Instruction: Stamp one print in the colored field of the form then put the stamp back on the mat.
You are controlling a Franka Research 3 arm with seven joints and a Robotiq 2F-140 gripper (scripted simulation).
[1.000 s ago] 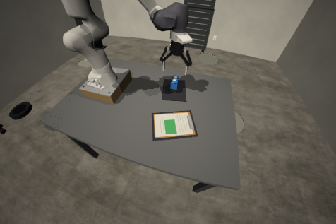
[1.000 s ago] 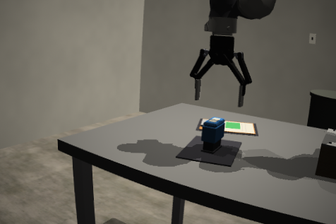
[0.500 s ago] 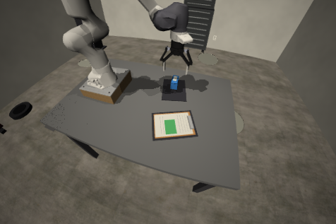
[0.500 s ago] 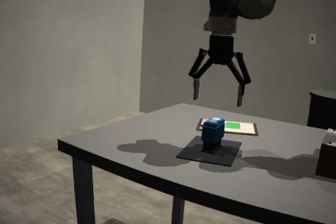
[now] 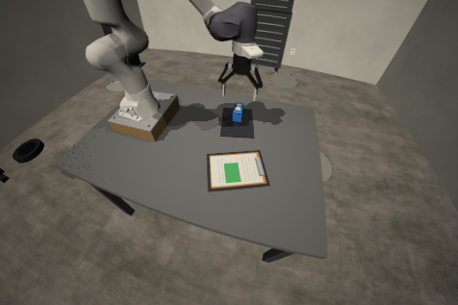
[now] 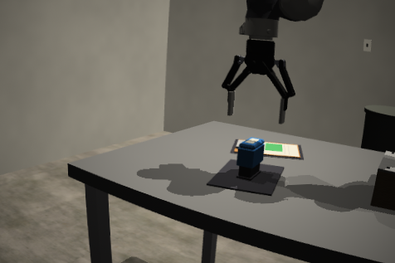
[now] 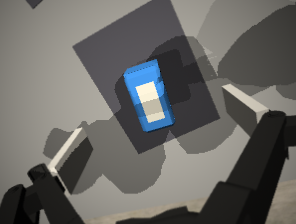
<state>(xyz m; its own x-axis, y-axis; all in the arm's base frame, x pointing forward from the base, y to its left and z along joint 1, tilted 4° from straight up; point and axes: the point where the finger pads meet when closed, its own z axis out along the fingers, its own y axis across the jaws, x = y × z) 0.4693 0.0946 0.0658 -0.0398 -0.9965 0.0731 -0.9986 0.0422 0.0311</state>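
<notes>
My hand is 12 cm above the blue stamp. From my hand the other things lie so: form 5 cm ahead, 30 cm to the right, 17 cm below; dark mat 17 cm below.
</notes>
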